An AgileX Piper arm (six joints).
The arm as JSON. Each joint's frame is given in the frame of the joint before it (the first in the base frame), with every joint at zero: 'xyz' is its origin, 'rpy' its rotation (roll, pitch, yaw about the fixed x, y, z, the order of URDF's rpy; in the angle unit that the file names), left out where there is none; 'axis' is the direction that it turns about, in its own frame. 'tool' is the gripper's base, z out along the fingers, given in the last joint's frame.
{
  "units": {
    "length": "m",
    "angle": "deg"
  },
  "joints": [
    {
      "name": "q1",
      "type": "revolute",
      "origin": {
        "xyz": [
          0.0,
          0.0,
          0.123
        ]
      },
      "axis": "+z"
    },
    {
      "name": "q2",
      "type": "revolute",
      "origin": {
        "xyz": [
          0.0,
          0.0,
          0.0
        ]
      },
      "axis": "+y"
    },
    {
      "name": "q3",
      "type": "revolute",
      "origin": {
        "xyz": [
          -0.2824,
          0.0,
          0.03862
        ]
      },
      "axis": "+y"
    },
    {
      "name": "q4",
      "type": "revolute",
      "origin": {
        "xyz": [
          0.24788,
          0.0,
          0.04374
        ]
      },
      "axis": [
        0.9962,
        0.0,
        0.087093
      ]
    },
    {
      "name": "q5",
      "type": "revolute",
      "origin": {
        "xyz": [
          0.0,
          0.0,
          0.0
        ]
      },
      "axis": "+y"
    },
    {
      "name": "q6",
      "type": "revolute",
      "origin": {
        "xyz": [
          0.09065,
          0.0,
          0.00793
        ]
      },
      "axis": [
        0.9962,
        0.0,
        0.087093
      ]
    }
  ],
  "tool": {
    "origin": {
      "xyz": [
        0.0,
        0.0,
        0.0
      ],
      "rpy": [
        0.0,
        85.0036,
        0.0
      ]
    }
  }
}
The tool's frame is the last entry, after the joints.
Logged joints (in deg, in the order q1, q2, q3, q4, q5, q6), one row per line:
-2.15, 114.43, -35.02, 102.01, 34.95, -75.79
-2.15, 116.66, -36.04, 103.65, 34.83, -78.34
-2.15, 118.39, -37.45, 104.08, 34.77, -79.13
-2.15, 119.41, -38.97, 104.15, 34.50, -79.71
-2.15, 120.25, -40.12, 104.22, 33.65, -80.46
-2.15, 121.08, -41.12, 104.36, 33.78, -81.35
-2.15, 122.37, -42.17, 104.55, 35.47, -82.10
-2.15, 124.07, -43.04, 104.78, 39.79, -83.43
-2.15, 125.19, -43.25, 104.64, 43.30, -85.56
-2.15, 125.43, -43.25, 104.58, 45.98, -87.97
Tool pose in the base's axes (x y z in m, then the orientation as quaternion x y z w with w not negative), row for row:
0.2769, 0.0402, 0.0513, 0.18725, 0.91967, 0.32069, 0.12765
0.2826, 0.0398, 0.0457, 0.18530, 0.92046, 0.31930, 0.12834
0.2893, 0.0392, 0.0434, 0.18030, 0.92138, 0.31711, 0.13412
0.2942, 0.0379, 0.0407, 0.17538, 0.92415, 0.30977, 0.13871
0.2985, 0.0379, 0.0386, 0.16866, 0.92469, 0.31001, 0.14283
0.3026, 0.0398, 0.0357, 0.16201, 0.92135, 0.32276, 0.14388
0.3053, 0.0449, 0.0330, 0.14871, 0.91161, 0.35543, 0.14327
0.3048, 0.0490, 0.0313, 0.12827, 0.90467, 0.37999, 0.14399
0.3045, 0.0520, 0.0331, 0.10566, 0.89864, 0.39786, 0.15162
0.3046, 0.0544, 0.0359, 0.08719, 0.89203, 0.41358, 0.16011
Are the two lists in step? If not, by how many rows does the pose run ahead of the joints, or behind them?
The pose runs 1 row ahead of the joints: the pose in row i belongs to the joints in row i + 1.
